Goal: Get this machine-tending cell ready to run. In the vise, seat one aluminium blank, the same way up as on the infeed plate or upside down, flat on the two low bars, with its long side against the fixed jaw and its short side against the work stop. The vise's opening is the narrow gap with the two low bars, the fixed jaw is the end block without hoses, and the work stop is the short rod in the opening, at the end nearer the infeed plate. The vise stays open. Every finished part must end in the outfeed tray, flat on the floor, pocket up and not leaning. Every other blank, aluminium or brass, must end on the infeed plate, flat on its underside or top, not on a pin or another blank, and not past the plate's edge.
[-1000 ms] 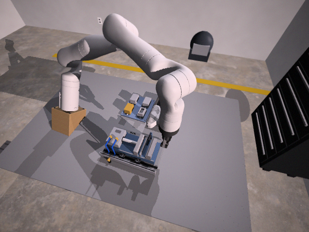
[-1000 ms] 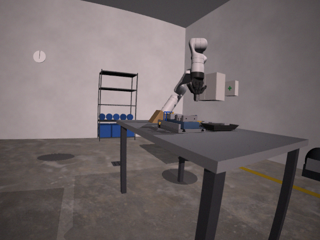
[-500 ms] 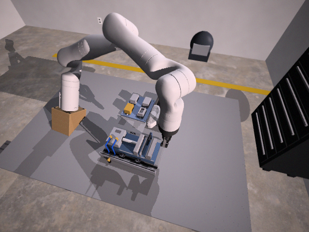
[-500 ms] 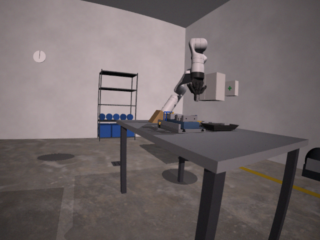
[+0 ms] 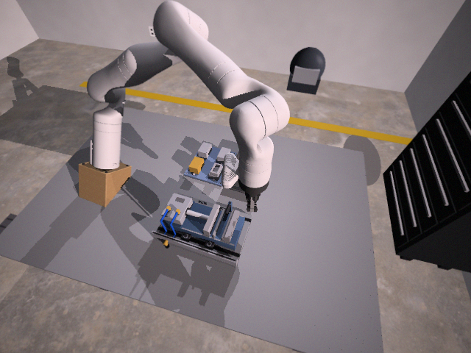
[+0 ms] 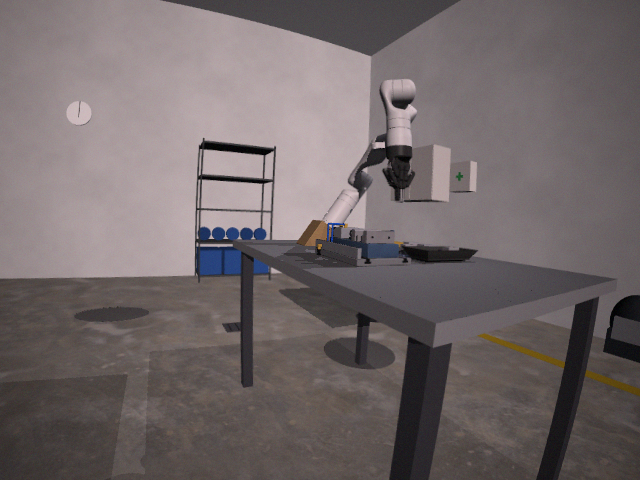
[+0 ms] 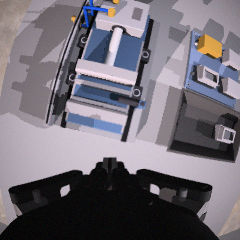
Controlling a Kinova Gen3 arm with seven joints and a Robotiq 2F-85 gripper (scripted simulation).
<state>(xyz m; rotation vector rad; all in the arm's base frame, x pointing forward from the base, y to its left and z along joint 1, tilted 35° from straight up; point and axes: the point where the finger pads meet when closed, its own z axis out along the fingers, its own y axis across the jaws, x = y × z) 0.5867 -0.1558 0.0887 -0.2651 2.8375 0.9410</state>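
Now: hand 280 mm past the brass blank, 220 mm to the right of it and 180 mm above it. Round my hand: vise rail 170 mm below, 150 mm behind, 120 mm to the right; then hose block 240 mm behind, 120 mm below, 20 mm to the right; then vise 160 mm below, 150 mm behind, 20 mm to the right.
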